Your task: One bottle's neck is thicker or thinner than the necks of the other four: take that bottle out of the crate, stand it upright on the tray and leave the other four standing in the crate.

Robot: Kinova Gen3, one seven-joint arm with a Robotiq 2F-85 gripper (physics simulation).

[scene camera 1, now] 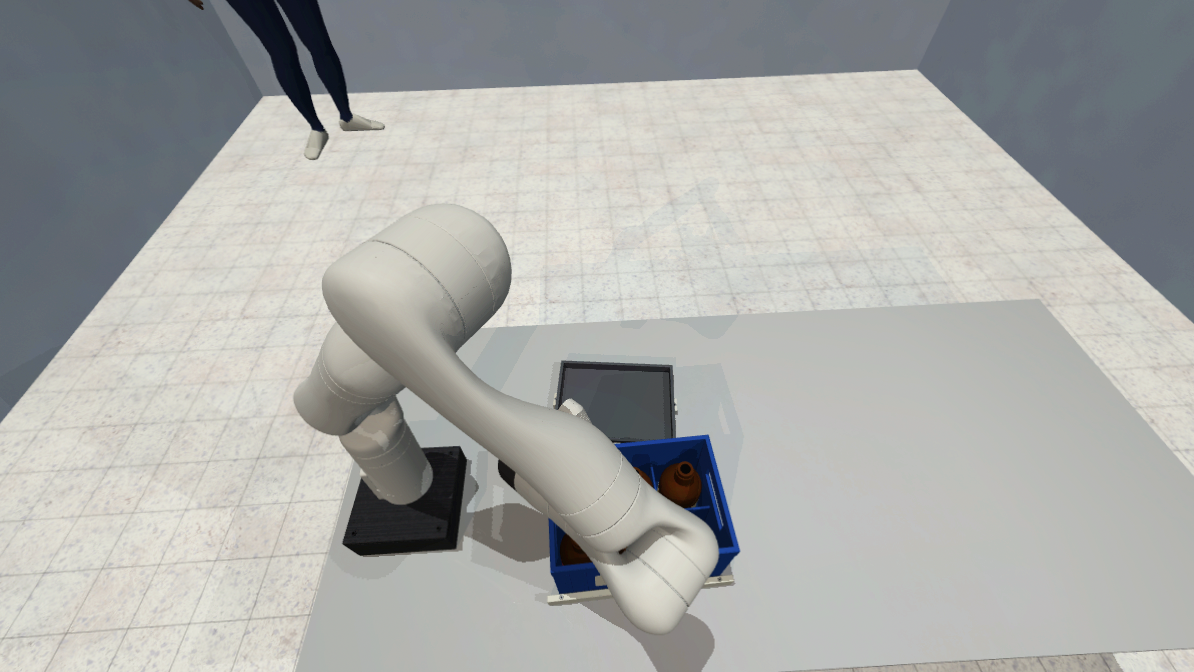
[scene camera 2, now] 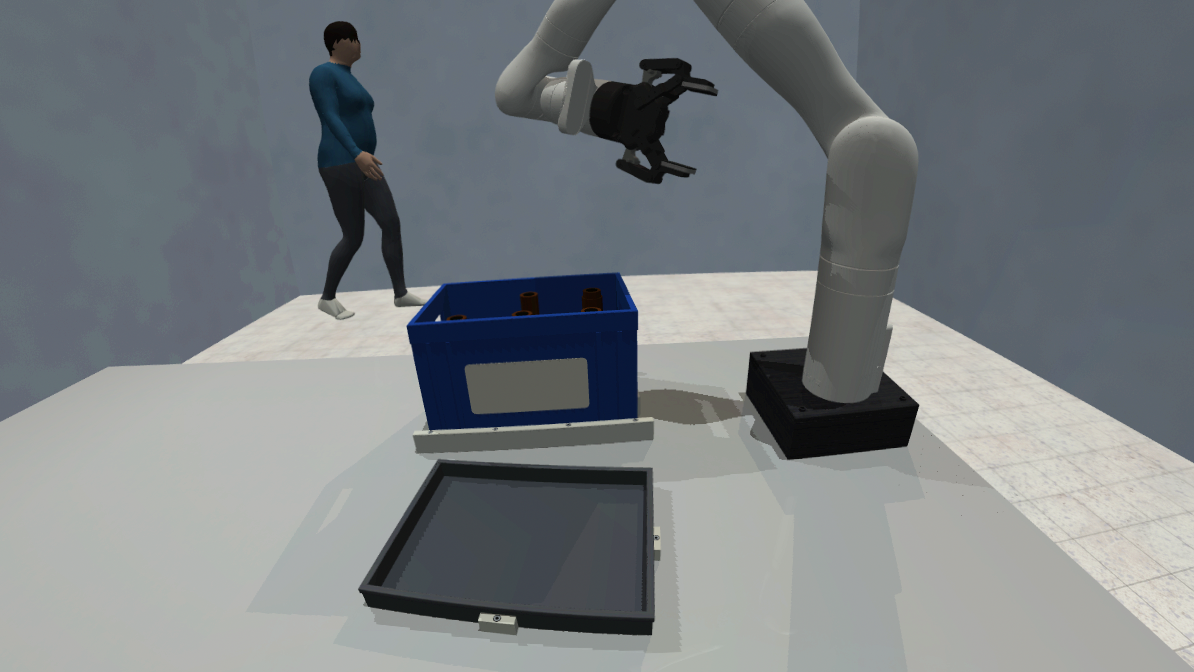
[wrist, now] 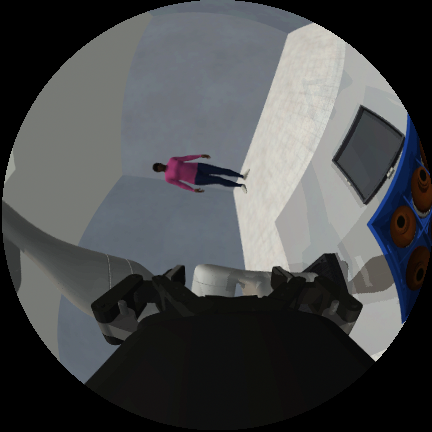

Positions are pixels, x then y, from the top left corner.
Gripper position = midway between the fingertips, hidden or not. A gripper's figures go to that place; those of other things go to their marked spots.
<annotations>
The gripper (scene camera 2: 703, 131) is 56 cm from the lens. A dark tray (scene camera 2: 571, 548) is 47 cm from the lens.
</annotations>
